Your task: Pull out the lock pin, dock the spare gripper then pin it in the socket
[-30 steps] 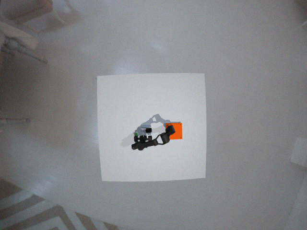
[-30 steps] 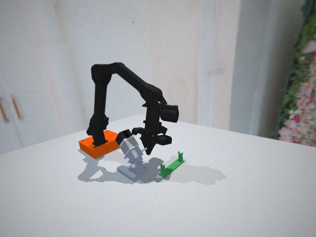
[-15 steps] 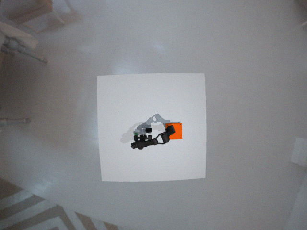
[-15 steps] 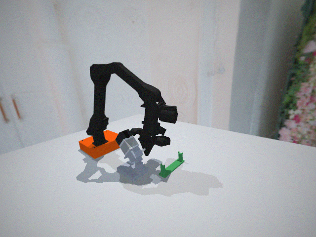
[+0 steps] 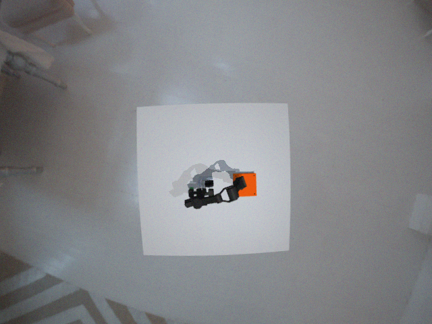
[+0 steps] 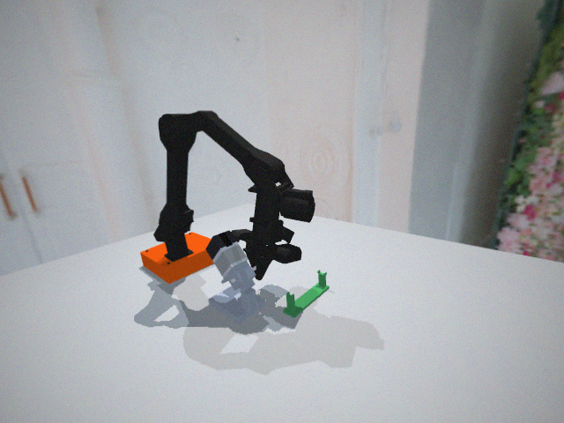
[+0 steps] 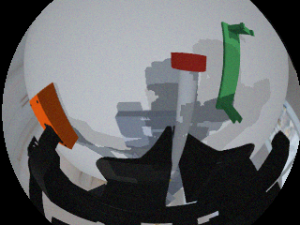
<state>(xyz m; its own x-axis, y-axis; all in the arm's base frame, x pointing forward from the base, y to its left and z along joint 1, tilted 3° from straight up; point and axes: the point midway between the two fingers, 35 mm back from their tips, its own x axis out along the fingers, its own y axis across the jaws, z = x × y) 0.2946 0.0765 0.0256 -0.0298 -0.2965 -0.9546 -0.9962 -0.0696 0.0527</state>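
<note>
My gripper tip is 50 mm to the left of the grey mount. Also, from my gripper tip: green cradle (90 mm ahead, 70 mm to the left, 30 mm below); spare gripper (60 mm above, 50 mm to the right, 30 mm behind).
</note>
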